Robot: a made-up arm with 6 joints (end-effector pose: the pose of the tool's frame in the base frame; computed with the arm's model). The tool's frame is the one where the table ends. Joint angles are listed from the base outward.
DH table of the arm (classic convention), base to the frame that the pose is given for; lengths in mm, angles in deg. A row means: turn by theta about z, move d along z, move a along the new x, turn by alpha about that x. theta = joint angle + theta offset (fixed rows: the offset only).
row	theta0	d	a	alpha
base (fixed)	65.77	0	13.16	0
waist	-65.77	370.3	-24.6	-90
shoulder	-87.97	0	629	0
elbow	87.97	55.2	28.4	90
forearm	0	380.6	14.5	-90
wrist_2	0	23.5	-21.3	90
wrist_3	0	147.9	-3.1	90
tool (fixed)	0	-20.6	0	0
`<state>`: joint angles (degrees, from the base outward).
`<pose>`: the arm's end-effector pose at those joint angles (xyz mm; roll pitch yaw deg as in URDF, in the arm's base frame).
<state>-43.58 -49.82 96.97 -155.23 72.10 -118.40</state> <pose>-191.5 165.5 1160.9 73.90 -28.73 35.15</pose>
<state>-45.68 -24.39 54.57 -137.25 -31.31 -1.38</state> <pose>123.2 4.4 1319.6 59.45 -50.59 -163.38</pose>
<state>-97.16 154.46 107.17 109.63 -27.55 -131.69</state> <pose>37.9 293.6 -244.9 175.96 -69.49 -157.54</pose>
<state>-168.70 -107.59 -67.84 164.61 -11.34 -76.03</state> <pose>704.0 130.7 -319.1 -74.41 2.58 -76.81</pose>
